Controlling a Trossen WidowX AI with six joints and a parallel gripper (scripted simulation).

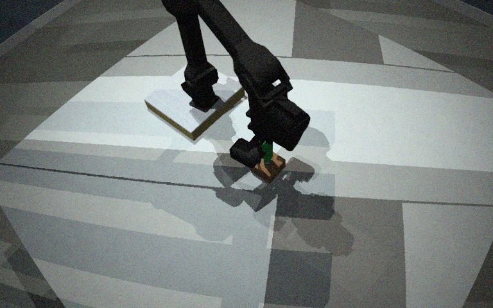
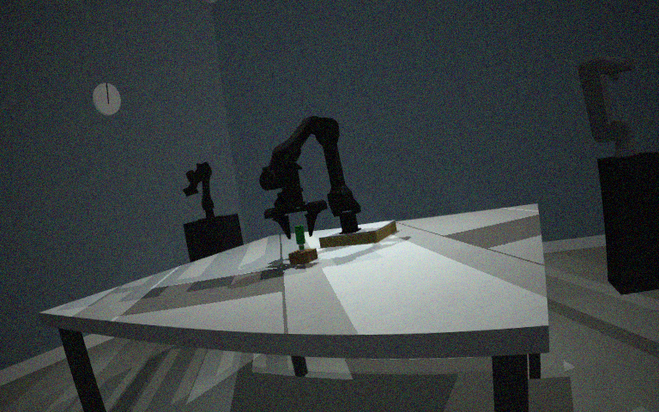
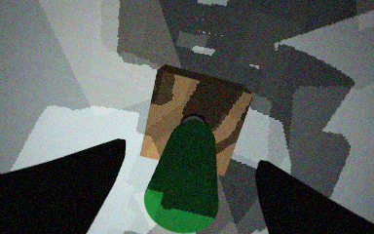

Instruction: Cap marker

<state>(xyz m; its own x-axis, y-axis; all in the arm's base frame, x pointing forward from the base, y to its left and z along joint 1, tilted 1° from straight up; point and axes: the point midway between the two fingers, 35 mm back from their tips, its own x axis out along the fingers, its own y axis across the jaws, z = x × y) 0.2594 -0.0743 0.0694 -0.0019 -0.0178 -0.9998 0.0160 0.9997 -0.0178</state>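
Now: the green cap 10 mm above my gripper tip. From my gripper tip the other things lie so: holder block: 60 mm below.
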